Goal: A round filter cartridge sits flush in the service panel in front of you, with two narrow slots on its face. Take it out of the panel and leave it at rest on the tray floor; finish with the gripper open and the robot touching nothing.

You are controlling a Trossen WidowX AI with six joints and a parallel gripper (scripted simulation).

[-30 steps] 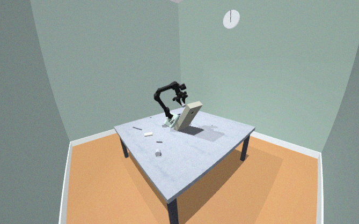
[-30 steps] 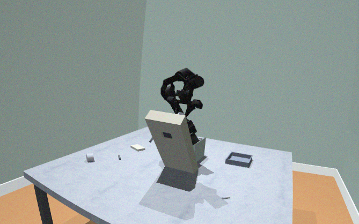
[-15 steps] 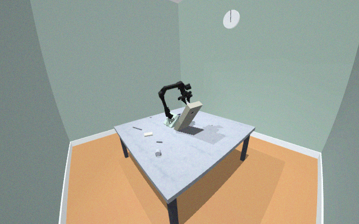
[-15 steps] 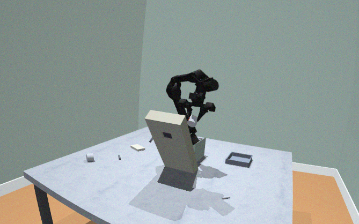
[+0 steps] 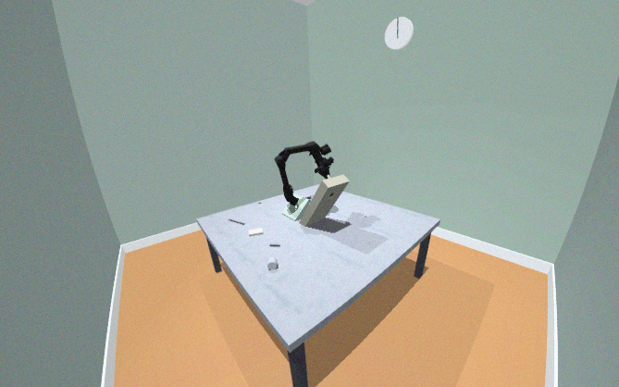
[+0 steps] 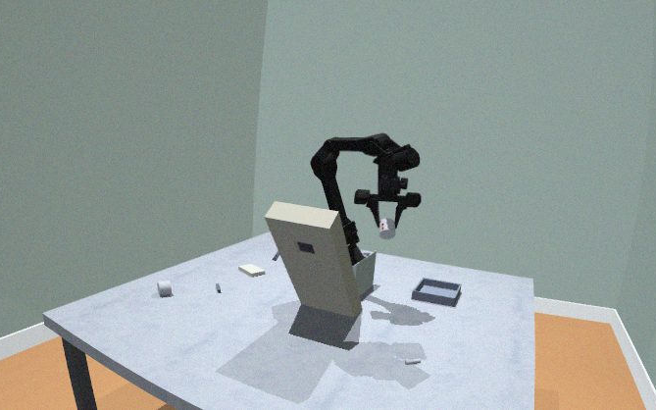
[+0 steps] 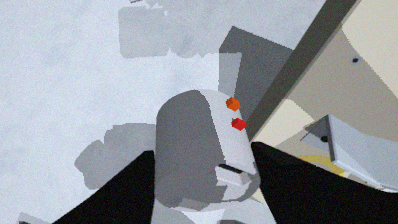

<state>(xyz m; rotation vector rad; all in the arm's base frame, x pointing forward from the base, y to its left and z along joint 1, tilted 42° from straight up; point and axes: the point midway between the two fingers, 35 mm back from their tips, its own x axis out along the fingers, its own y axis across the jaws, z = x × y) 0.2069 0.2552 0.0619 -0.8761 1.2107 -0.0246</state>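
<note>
Now: the grey tray 280 mm behind my gripper tip, 130 mm to the left of it and 270 mm below it. From my gripper tip the other things lie so: round filter cartridge right at my gripper tip; then beige block 130 mm behind, 540 mm to the right, 280 mm below; then pale peg 210 mm ahead, 170 mm to the left, 280 mm below.
</note>
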